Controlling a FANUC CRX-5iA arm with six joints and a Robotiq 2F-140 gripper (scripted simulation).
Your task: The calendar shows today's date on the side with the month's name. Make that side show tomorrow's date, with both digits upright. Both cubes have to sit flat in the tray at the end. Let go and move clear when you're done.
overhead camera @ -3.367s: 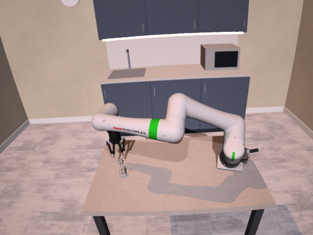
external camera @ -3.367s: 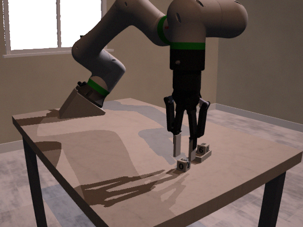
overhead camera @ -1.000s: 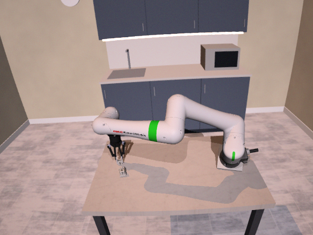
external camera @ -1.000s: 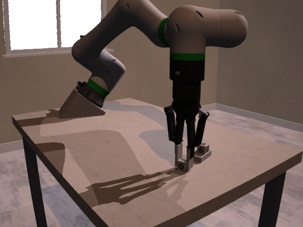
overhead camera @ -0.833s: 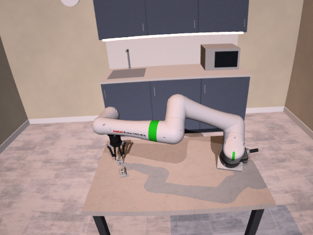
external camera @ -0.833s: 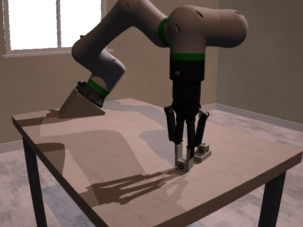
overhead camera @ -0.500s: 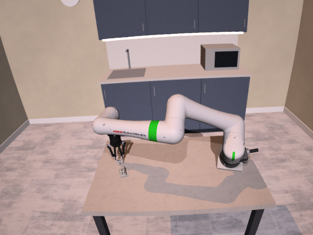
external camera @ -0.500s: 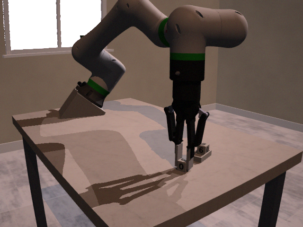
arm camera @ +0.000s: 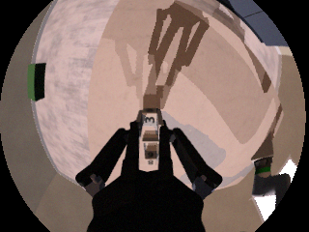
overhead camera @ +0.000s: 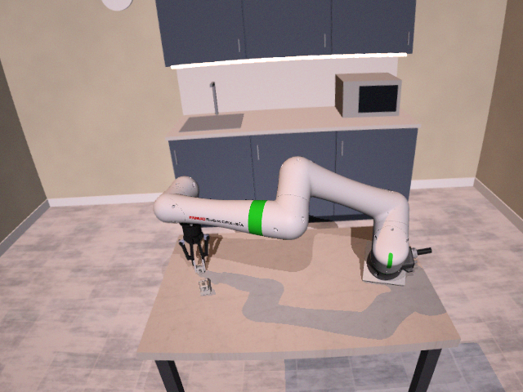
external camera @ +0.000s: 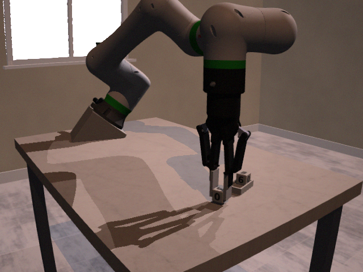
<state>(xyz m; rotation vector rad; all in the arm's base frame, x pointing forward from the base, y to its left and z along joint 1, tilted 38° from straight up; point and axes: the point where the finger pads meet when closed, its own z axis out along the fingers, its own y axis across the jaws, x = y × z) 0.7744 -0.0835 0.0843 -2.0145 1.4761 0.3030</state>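
Right now my hand is 100 mm to the right of the wooden calendar tray, 40 mm past it and 40 mm above it.
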